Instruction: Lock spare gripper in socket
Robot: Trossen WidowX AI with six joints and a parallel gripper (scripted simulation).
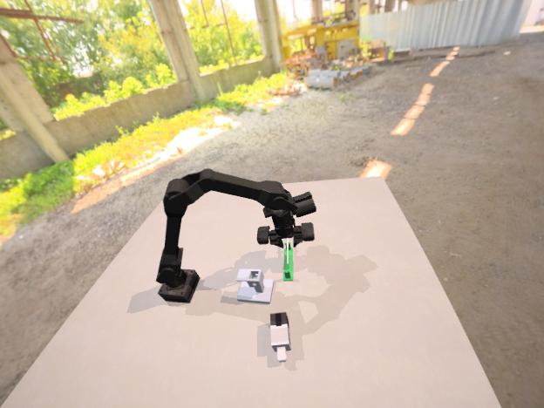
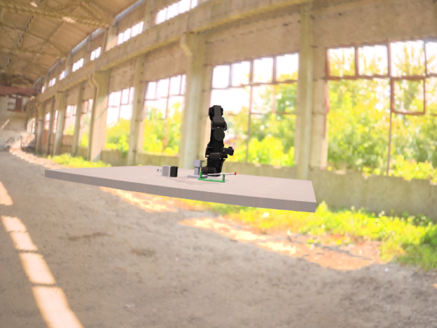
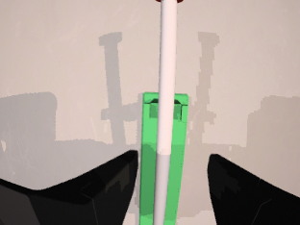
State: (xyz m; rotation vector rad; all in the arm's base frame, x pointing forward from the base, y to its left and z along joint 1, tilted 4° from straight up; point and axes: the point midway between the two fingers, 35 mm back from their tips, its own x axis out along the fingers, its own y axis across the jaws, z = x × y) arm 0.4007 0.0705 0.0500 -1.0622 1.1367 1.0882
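Now: the green cradle 4 cm to the right of my gripper tip, 2 cm below it and 1 cm behind it. The rest, counted from my gripper tip: grey mount 13 cm behind, 12 cm to the right; spare gripper 29 cm to the right, 6 cm behind, 2 cm below.
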